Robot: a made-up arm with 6 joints. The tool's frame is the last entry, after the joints. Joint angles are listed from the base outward.
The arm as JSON. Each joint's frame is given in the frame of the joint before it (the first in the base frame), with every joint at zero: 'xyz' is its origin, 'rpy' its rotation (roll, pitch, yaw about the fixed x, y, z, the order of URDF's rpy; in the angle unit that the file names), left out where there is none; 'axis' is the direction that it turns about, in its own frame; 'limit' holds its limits. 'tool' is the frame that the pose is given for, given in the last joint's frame.
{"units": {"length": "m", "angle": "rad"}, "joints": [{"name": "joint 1", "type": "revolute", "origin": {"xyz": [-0.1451, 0.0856, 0.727], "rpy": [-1.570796, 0.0, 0.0]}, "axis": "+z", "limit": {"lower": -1.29, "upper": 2.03}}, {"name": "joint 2", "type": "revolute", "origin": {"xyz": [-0.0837, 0.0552, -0.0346], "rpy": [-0.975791, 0.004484, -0.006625]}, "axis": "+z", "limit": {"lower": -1.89, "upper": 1.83}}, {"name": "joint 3", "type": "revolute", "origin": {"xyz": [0.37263, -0.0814, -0.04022], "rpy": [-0.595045, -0.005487, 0.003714]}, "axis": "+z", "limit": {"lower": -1.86, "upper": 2.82}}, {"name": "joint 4", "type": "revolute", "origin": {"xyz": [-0.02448, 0.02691, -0.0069], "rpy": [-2.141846, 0.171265, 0.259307]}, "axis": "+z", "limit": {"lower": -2.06, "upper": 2.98}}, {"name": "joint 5", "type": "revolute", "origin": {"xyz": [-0.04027, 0.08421, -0.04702], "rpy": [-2.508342, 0.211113, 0.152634]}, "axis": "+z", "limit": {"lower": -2.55, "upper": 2.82}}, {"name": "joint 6", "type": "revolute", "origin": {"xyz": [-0.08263, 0.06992, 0.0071], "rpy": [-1.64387, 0.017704, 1.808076]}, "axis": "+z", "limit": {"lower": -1.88, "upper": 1.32}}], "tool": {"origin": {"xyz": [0.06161, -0.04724, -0.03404], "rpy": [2.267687, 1.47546, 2.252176]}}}
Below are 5 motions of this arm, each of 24 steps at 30 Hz.
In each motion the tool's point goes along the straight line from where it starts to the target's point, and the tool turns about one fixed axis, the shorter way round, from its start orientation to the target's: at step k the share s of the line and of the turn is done. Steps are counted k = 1, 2, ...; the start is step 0. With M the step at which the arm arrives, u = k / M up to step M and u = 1 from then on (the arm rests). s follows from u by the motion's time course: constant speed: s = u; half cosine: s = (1 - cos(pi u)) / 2; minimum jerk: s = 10 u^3 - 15 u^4 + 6 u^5.
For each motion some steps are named. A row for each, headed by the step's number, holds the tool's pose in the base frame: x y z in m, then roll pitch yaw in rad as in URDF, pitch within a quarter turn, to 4 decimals.
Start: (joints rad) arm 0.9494 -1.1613 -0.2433 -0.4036 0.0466 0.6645
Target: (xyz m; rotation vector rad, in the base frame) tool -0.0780 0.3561 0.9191 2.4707 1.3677 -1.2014
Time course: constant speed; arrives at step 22
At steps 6, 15, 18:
6: -0.1364 0.3213 0.8424 -3.0907 0.4042 1.1024
15: -0.1036 0.3409 0.8856 -2.9077 0.5859 1.1186
18: -0.0926 0.3474 0.8999 -2.8407 0.6455 1.1337

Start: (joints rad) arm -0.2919 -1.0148 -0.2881 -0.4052 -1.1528 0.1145
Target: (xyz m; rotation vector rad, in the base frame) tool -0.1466 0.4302 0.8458 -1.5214 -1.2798 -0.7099
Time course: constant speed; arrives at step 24
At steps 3, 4, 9, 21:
3: -0.1589 0.4536 0.8430 1.8270 -1.2150 2.1491
4: -0.1583 0.4525 0.8432 1.9170 -1.2312 2.0992
9: -0.1554 0.4469 0.8438 2.4604 -1.2824 1.7545
21: -0.1484 0.4335 0.8454 -2.5972 -1.1549 1.0076

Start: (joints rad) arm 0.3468 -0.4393 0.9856 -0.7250 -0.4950 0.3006
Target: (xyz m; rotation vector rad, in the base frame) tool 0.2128 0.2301 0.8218 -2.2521 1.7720 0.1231
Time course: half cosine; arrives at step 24
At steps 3, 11, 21, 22, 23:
3: 0.1494 0.3294 0.6729 2.8906 0.1752 -1.0464
11: 0.1756 0.2885 0.7343 3.0635 0.1866 -1.1592
21: 0.2103 0.2340 0.8159 -2.9926 0.2306 -1.3037
22: 0.2117 0.2319 0.8192 -2.9837 0.2331 -1.3093
23: 0.2125 0.2305 0.8211 -2.9783 0.2345 -1.3126

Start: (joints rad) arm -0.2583 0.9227 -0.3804 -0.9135 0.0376 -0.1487
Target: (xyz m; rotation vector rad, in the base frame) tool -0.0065 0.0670 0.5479 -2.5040 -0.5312 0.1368
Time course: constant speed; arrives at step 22
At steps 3, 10, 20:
3: 0.1012 0.0066 0.6376 -2.7159 0.9764 -0.5689
10: 0.0615 0.0288 0.6045 -2.4997 0.6263 -0.1058
20: 0.0048 0.0606 0.5573 -2.5221 0.0866 0.3277

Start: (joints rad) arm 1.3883 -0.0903 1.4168 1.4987 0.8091 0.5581
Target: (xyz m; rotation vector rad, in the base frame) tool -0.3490 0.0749 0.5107 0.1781 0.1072 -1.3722
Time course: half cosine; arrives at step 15
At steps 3, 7, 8, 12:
3: -0.2662 0.1390 0.5016 0.6781 0.7506 -1.0949
7: -0.2985 0.1140 0.5051 0.3935 0.5469 -1.2617
8: -0.3080 0.1066 0.5062 0.3235 0.4805 -1.2942
12: -0.3403 0.0817 0.5097 0.1161 0.2460 -1.3618

